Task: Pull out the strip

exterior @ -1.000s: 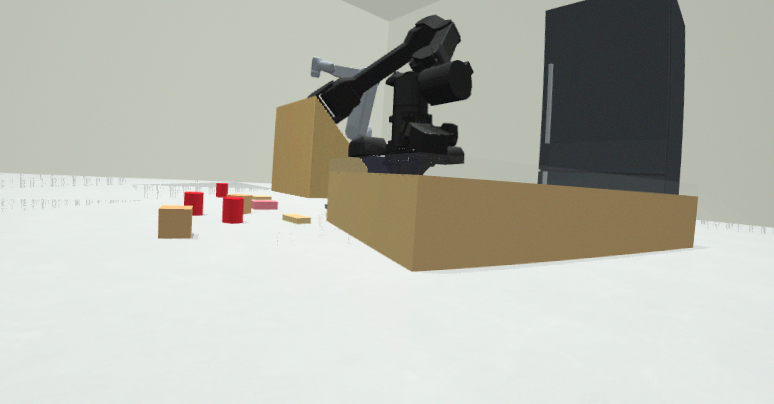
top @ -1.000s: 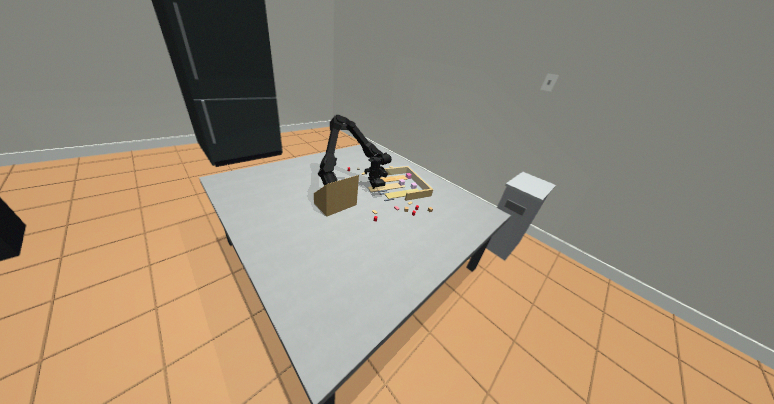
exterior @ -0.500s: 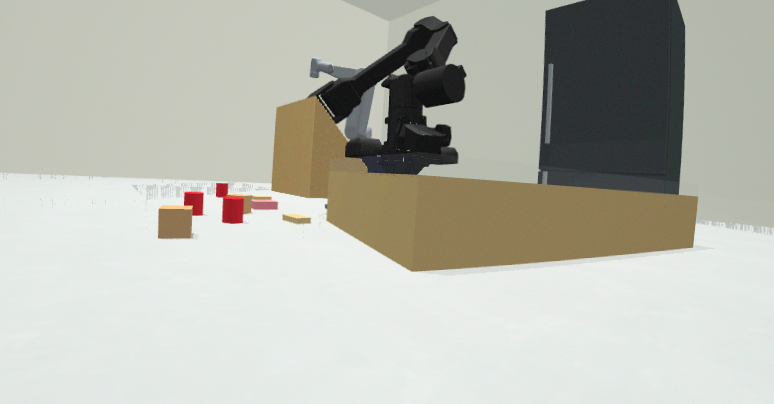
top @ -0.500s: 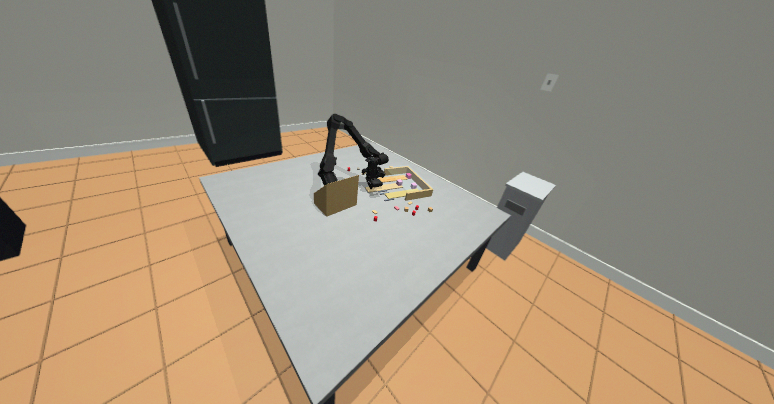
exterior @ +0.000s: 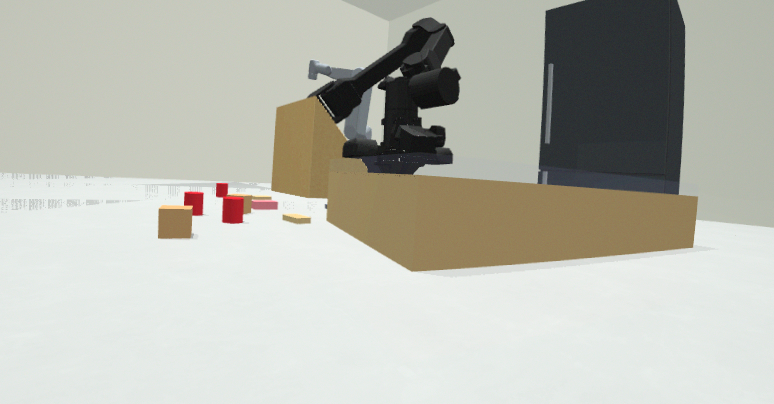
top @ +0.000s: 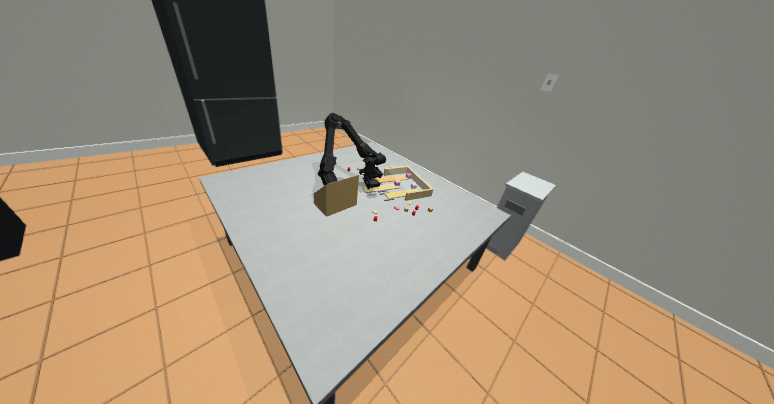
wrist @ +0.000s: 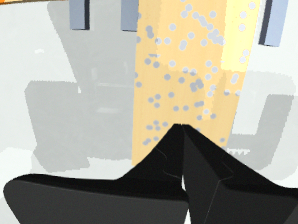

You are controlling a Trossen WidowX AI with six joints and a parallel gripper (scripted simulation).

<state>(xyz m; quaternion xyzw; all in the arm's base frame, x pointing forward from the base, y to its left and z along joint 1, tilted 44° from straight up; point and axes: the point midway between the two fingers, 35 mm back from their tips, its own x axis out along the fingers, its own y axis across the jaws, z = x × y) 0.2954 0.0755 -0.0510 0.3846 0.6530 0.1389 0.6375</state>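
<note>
Right now the pale orange speckled strip is 90 mm ahead of my gripper tip and 40 mm to the right of it. Also, from my gripper tip: pink slab 240 mm to the right.
</note>
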